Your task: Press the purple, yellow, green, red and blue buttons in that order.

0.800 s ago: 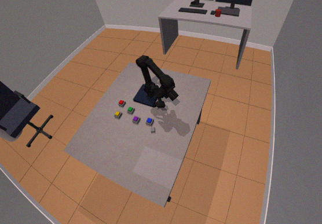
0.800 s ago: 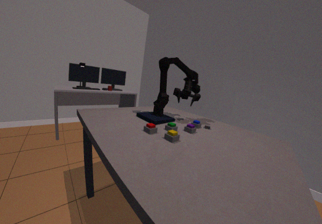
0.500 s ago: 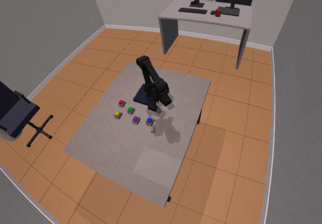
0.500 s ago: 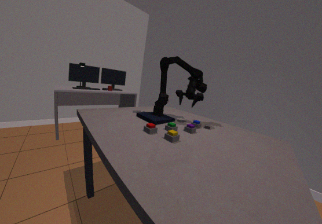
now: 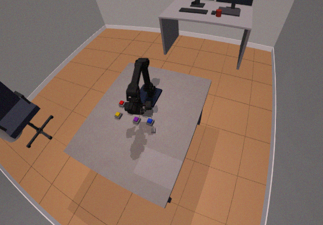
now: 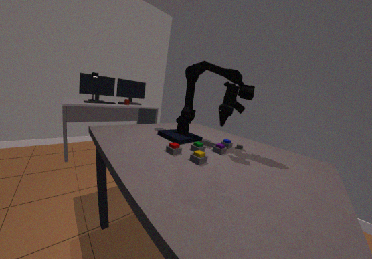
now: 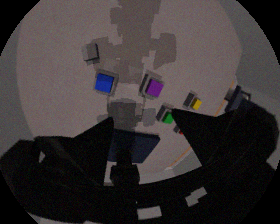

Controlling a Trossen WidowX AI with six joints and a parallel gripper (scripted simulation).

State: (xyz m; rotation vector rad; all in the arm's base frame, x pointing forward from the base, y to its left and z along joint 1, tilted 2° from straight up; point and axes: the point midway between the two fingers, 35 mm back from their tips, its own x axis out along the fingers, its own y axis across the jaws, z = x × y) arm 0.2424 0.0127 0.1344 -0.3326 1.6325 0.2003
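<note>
Right now the purple button is 30 mm ahead of my gripper tip, 40 mm to the right of it and 90 mm below it. From my gripper tip the other things lie so: green button: 50 mm behind, 120 mm to the right, 90 mm below; grey block: 80 mm ahead, 110 mm to the left, 110 mm below; blue button: 20 mm ahead, 70 mm to the left, 90 mm below.
</note>
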